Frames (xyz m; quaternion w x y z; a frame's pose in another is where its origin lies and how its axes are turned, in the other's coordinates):
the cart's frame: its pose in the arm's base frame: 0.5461 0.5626 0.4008 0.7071 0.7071 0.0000 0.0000
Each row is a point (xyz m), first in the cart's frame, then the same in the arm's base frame.
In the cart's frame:
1: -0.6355 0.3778 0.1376
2: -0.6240 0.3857 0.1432
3: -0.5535 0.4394 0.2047
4: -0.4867 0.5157 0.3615
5: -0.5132 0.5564 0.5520
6: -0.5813 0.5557 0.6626
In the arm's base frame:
1: -0.0894 0.4250 0.7786
2: -0.0779 0.4194 0.7865
3: -0.0074 0.3579 0.8402
4: 0.0594 0.2011 0.9165
5: 0.0329 0.0106 0.9572
6: -0.0352 -0.1000 0.9565

